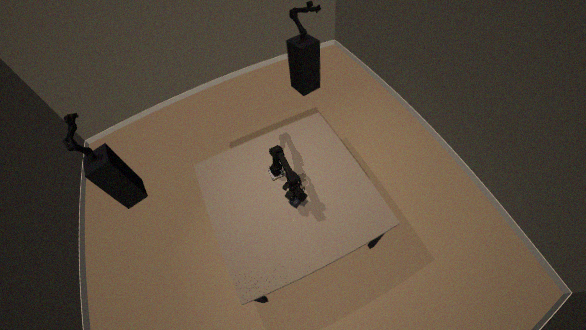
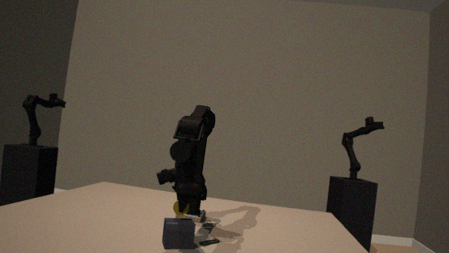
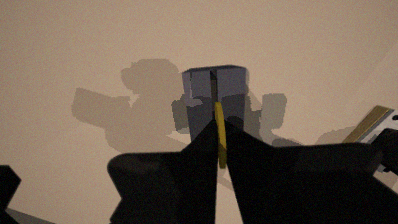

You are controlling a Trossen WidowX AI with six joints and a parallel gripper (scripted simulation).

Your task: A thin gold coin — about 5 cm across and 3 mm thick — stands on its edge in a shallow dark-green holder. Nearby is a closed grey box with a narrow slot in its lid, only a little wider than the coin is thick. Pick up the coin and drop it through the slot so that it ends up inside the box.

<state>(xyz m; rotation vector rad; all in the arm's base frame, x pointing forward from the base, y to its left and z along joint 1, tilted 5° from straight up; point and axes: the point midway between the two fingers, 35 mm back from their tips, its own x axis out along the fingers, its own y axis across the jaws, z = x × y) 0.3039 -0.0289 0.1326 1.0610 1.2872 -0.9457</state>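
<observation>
My gripper tip is 10 mm below the gold coin.
</observation>
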